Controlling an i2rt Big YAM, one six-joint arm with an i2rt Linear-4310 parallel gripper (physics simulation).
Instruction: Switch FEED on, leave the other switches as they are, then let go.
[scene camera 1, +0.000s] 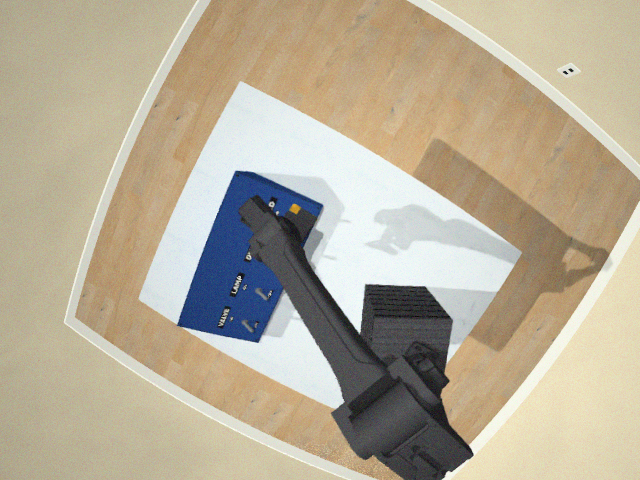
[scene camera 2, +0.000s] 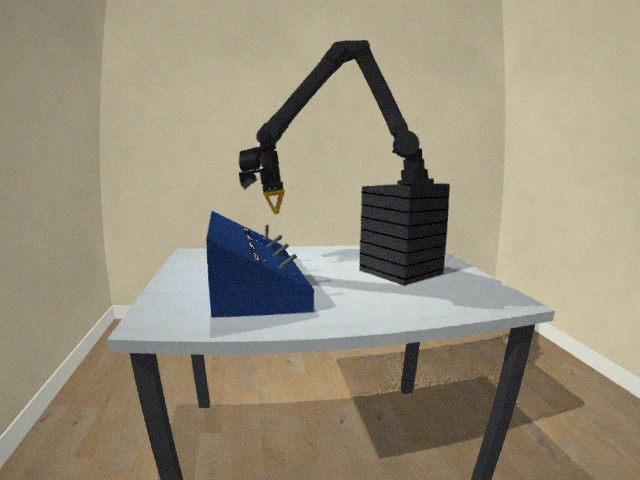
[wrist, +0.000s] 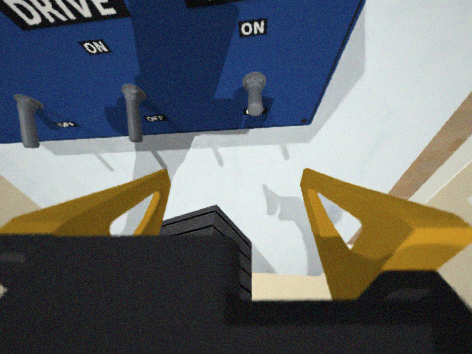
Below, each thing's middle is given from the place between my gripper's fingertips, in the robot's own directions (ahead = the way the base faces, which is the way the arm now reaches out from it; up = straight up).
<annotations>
Now: the blue sloped switch panel (scene camera 1: 223, 295) 90 mm ahead of my hand, 170 mm to the left of it and 100 mm below it.
</annotations>
